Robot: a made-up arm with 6 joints.
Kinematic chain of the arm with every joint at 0, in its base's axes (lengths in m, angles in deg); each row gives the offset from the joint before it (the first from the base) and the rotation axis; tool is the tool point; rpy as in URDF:
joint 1: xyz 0 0 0.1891 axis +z
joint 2: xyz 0 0 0 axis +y
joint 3: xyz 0.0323 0 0.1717 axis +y
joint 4: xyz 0.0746 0 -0.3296 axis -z
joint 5: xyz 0 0 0 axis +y
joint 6: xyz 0.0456 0 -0.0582 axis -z
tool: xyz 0 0 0 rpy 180 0 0
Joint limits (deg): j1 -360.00..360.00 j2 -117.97..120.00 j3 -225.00..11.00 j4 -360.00..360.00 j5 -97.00..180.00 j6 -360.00..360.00
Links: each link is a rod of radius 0.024 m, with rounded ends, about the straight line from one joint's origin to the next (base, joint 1, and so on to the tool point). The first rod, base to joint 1, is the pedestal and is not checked.
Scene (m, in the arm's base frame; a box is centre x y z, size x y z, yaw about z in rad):
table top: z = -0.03
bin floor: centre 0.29 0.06 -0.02 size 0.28 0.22 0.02 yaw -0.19
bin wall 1: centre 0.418 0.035 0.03 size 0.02 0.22 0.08 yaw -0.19
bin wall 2: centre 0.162 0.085 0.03 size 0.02 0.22 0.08 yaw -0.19
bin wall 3: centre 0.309 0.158 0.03 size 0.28 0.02 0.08 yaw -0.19
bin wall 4: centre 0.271 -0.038 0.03 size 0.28 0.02 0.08 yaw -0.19
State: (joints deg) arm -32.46 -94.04 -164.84 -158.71 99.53 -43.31
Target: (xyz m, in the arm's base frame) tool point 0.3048 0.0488 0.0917
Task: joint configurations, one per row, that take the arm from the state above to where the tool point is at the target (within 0.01 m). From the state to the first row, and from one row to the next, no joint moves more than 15 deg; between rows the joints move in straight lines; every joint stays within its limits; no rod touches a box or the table.
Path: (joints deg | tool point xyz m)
1: -28.01 -85.42 -150.65 -158.82 97.28 -43.31 | -0.4947 0.2372 0.3291
2: -23.55 -76.81 -136.46 -158.93 95.03 -43.31 | -0.4429 0.1687 0.4964
3: -19.10 -68.19 -122.27 -159.03 92.79 -43.31 | -0.3319 0.0921 0.6252
4: -14.64 -59.57 -108.08 -159.14 90.54 -43.31 | -0.1774 0.0248 0.6976
5: -10.19 -50.96 -93.89 -159.25 88.29 -43.31 | -0.0040 -0.0197 0.7041
6: -5.74 -42.34 -79.69 -159.36 86.04 -43.31 | 0.1601 -0.0355 0.6456
7: -1.28 -33.73 -65.50 -159.46 83.80 -43.31 | 0.2874 -0.0250 0.5335
8: 3.17 -25.11 -51.31 -159.57 81.55 -43.31 | 0.3581 0.0020 0.3871
9: 7.63 -16.49 -37.12 -159.68 79.30 -43.31 | 0.3627 0.0315 0.2312
10: 12.08 -7.88 -22.93 -159.79 77.05 -43.31 | 0.3048 0.0488 0.0917

